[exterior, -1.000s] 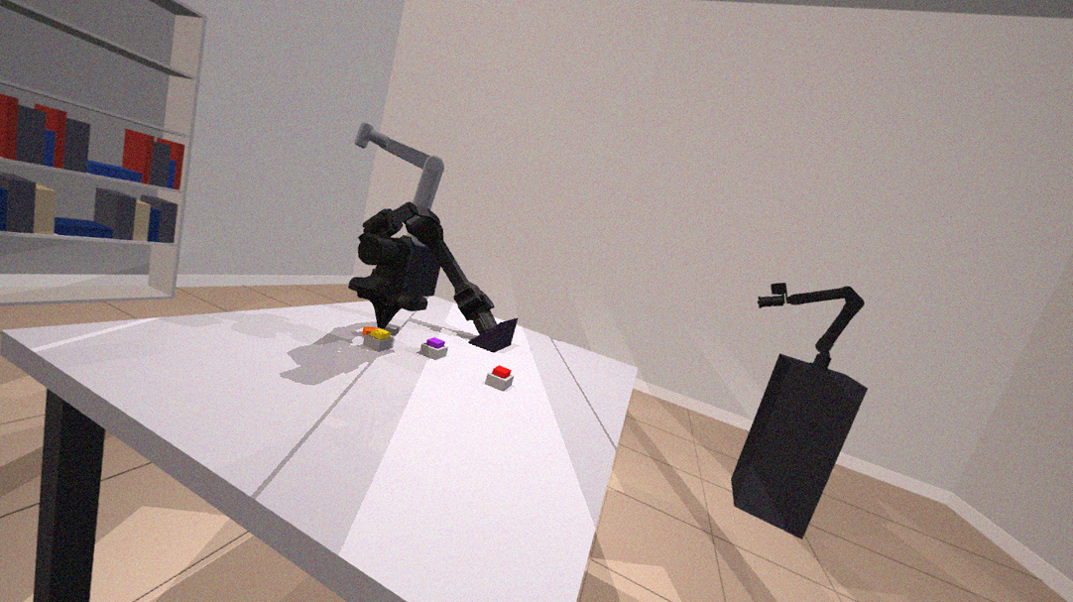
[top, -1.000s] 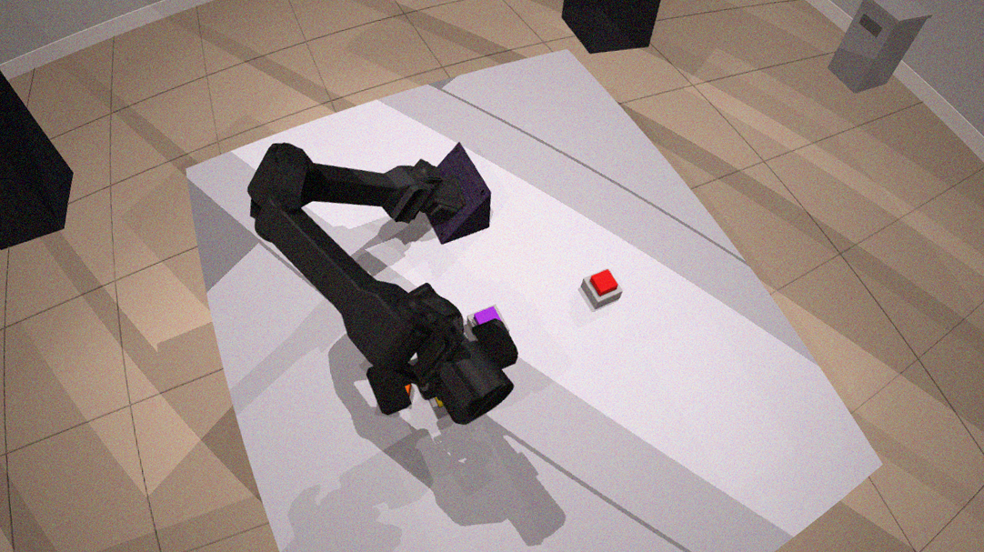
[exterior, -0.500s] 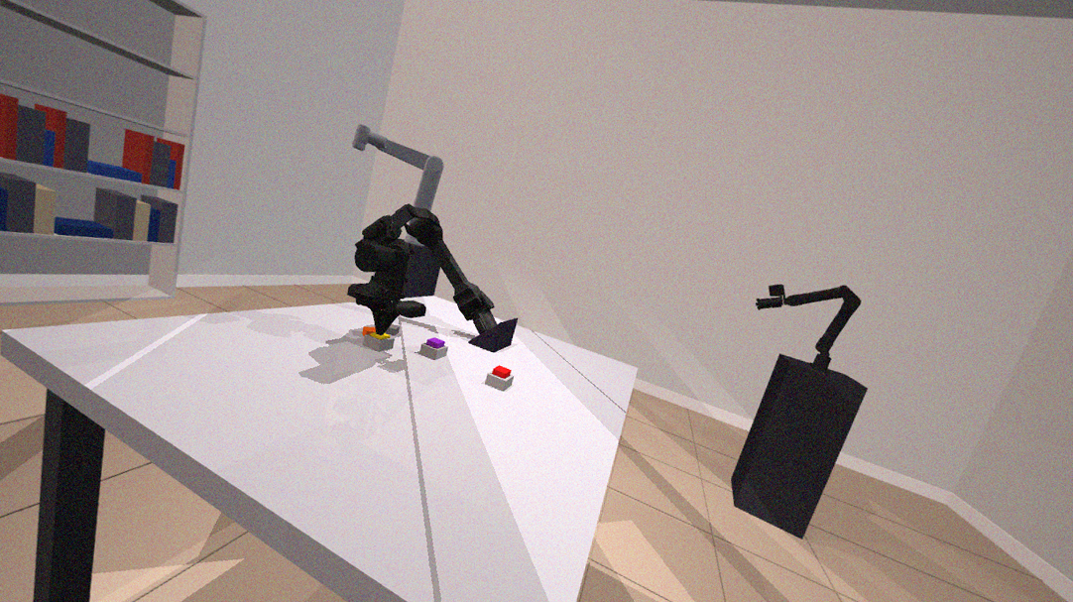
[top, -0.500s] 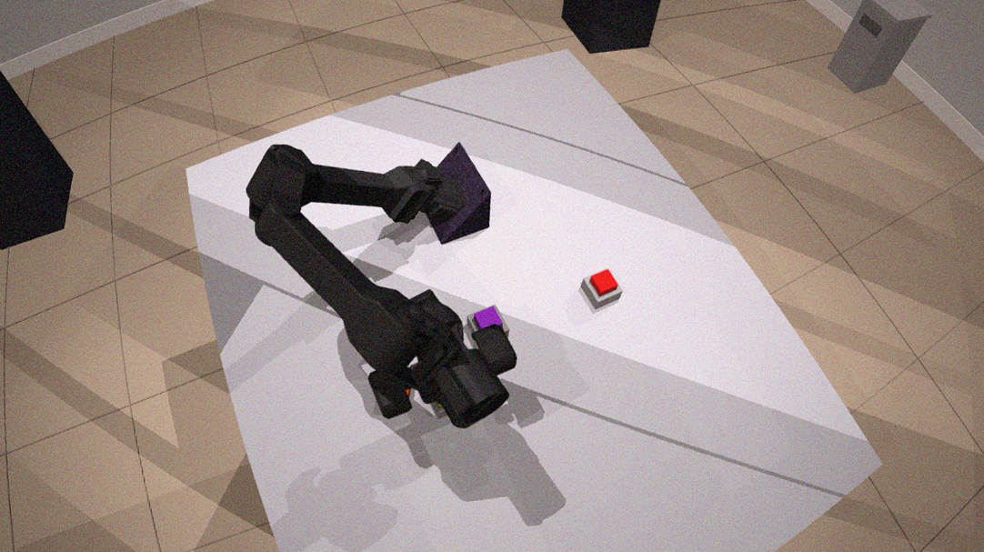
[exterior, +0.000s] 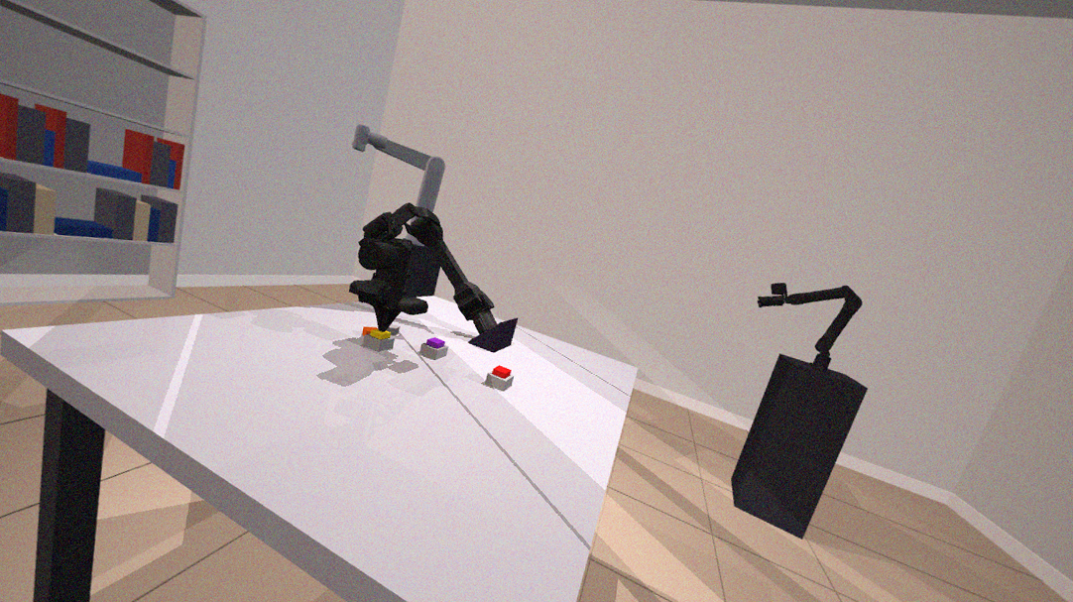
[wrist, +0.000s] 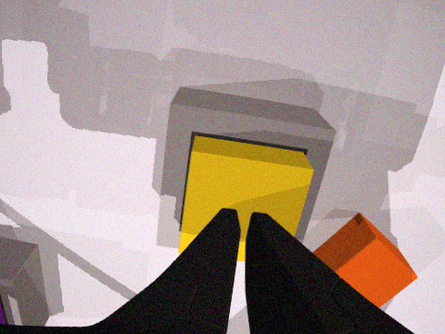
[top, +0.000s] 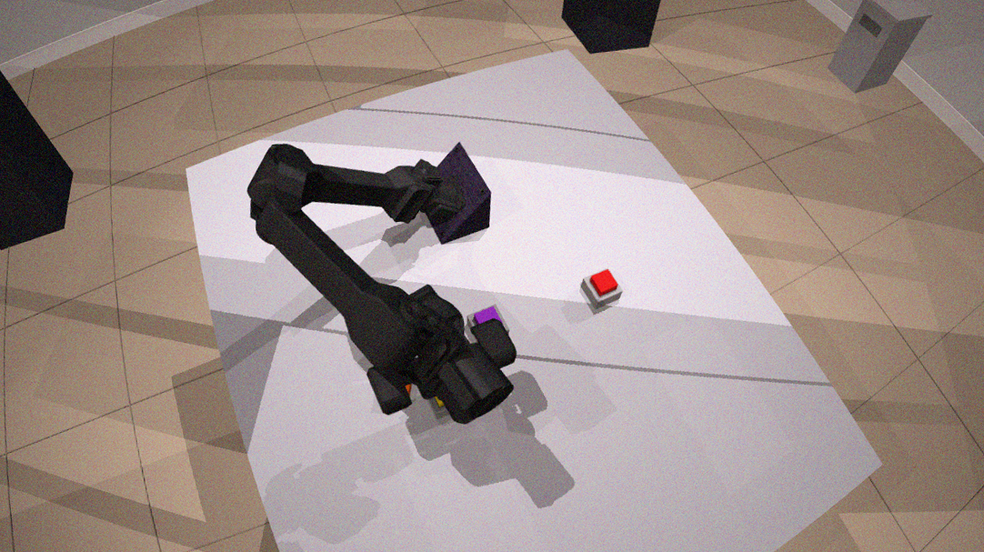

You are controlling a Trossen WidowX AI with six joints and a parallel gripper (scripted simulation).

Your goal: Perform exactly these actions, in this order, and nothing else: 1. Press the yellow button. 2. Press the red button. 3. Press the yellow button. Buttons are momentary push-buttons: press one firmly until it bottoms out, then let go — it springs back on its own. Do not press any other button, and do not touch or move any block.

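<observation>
Right now my gripper tip is 10 mm above the yellow button. From my gripper tip the other things lie so: orange block (30 mm behind, 60 mm to the right, 30 mm below); then purple button (90 mm behind, 100 mm to the left, 10 mm below); then small grey block (100 mm behind, 70 mm to the right, 30 mm below).
</observation>
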